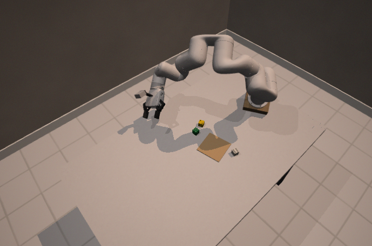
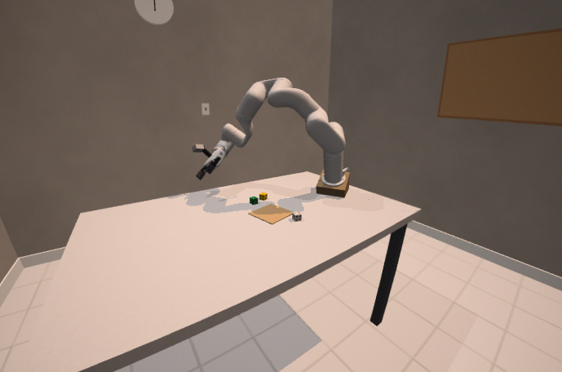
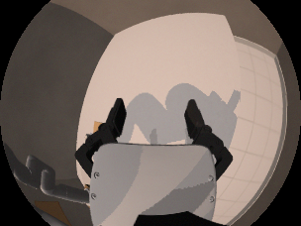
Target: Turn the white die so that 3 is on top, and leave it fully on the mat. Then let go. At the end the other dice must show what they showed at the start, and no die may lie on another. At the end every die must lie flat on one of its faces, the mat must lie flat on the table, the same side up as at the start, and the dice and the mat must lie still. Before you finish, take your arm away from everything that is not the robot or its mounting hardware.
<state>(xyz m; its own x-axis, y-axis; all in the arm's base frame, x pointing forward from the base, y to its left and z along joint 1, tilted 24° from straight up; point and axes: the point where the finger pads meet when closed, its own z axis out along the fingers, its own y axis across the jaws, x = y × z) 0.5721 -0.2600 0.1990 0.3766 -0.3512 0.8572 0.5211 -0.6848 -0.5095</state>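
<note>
The yellow die lies 260 mm behind my hand, 120 mm to the left of it and 120 mm below it. From my hand the other things lie so: green die: 190 mm behind, 150 mm to the left, 120 mm below; white die: 290 mm behind, 380 mm to the left, 120 mm below; mat: 220 mm behind, 290 mm to the left, 130 mm below.
</note>
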